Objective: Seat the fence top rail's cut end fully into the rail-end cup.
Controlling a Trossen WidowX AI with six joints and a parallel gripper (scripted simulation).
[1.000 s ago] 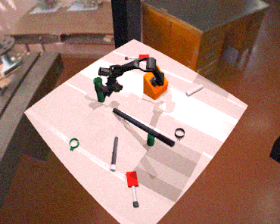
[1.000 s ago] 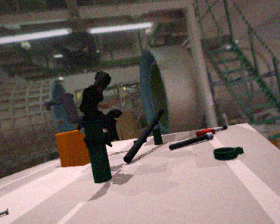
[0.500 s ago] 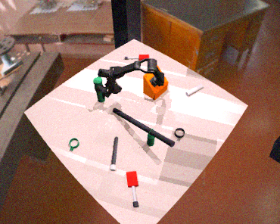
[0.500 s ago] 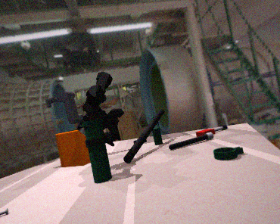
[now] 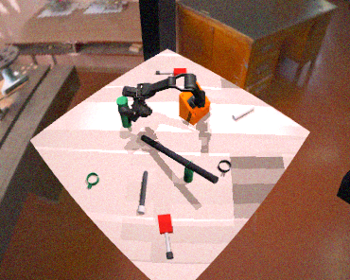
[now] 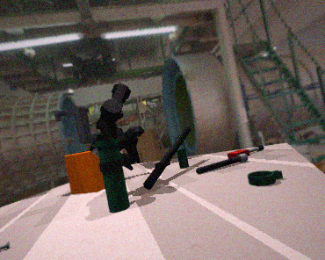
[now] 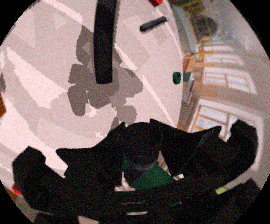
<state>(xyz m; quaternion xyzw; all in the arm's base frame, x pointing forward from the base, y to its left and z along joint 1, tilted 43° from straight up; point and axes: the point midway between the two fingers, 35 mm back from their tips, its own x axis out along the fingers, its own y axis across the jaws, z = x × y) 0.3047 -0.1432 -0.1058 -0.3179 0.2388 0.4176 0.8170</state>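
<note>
The dark rail-end cup is 2 cm behind my gripper tip, 2 cm to the right of it and 3 cm above it. From my gripper tip the other things lie so: small green post (3 cm ahead, 43 cm to the left); white piece (55 cm behind, 42 cm to the left, 8 cm below).
</note>
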